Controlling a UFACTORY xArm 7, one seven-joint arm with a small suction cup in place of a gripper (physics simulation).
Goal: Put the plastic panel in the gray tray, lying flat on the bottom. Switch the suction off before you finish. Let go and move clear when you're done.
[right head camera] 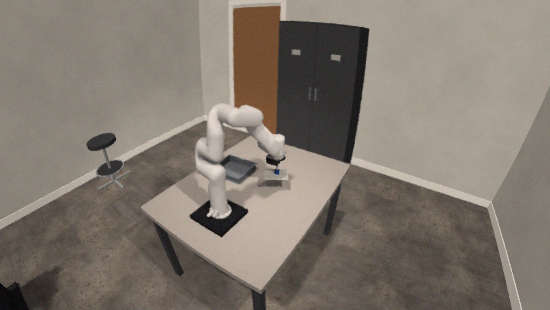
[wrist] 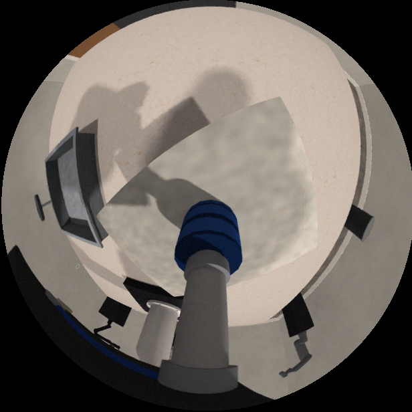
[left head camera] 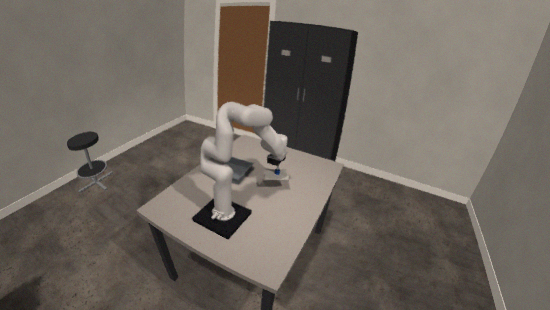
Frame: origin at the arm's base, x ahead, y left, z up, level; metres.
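Where they show: hand at its tool point: (right head camera: 276, 174) (left head camera: 277, 174); arm's base at its link origin: (right head camera: 220, 211) (left head camera: 223, 212).
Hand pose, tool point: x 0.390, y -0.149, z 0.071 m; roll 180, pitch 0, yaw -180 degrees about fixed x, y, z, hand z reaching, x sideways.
Each offset is from my tool point to the top centre of the thing. Level surfaces: height alone.
The plastic panel @[dx -0.011, dy +0.001, dz +0.011 m] (left head camera: 283, 176) (right head camera: 283, 175) (wrist: 250, 155) is a thin, light grey, roughly square sheet. It hangs level on my blue suction cup (left head camera: 277, 172) (right head camera: 277, 172) (wrist: 209, 225), raised above the table, with its shadow on the tabletop below it. My gripper is shut on the panel, the cup touching its upper face. The gray tray @[dx +0.005, dy +0.337, dz -0.047 m] (left head camera: 242, 176) (right head camera: 242, 176) (wrist: 90, 231) is a shallow open box on the table, to the left of the panel and apart from it. In the left head view the arm hides part of the tray.
The white arm (left head camera: 223, 145) (right head camera: 215, 140) stands on a black base plate (left head camera: 202, 218) (right head camera: 200, 216) on the table @[dz -0.097 m] (left head camera: 270, 240) (right head camera: 265, 240). A dark cabinet (left head camera: 320, 100) (right head camera: 330, 100) and a stool (left head camera: 83, 140) (right head camera: 101, 141) stand on the floor beyond the table.
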